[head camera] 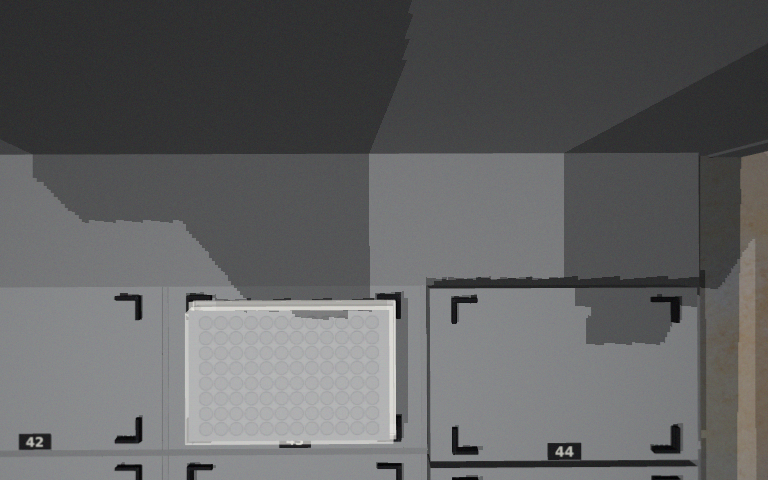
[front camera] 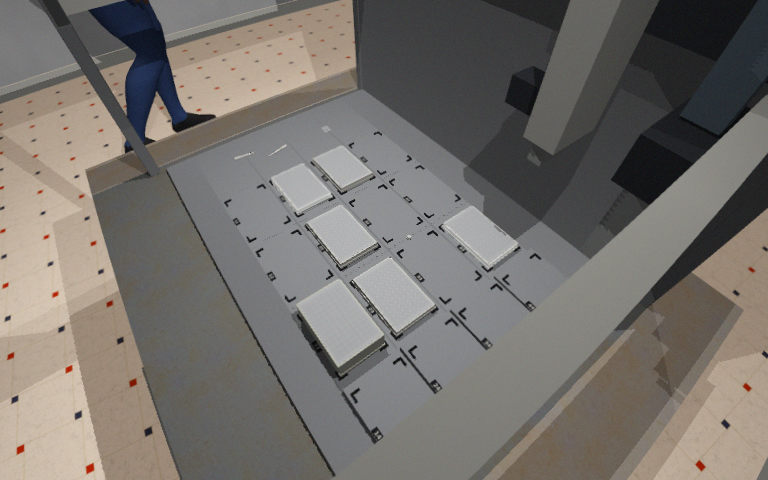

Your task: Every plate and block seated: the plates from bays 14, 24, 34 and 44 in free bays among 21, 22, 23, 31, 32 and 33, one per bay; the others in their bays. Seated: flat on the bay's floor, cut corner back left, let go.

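Pixels of known places: gripper, between the fingertips: [front camera: 612,238]; robot's base, origin of its link: [front camera: 226,203].
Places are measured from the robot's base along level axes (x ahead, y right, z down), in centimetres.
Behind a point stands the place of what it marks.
Note:
Pale plates lie flat in bay 21 [front camera: 301,187] @(x 7.2, y -14.8, z -1.4 cm), bay 31 [front camera: 342,168] @(x 7.4, y -25.2, z -1.4 cm), bay 22 [front camera: 342,235] @(x 23.7, y -14.7, z -1.4 cm) and bay 23 [front camera: 394,296] @(x 40.1, y -14.6, z -1.4 cm). A taller pale block [front camera: 339,325] @(x 40.1, y -3.8, z -4.2 cm) stands in bay 13. Another plate [front camera: 480,236] @(x 39.8, y -35.8, z -1.4 cm) [head camera: 288,375] @(x 39.2, y -36.4, z -1.4 cm) lies flat in bay 43; its cut corner appears at the back left in the head view. Bays 14, 24, 34 and 44 hold no plate, nor do bays 32 and 33. The gripper's black housing shows at the right of the front view, away from the plates; its jaws are hidden there and do not show in the head view.
The grey pipetting column [front camera: 572,79] @(x 46.2, y -32.4, z -37.0 cm) stands over the back of the deck. A pale frame beam [front camera: 566,362] @(x 63.1, y -4.9, z -40.0 cm) crosses the front view at the lower right. A small round knob [front camera: 408,237] @(x 31.1, y -25.1, z -0.4 cm) sits between bays 32 and 33. A person's legs [front camera: 148,62] show beyond the deck.

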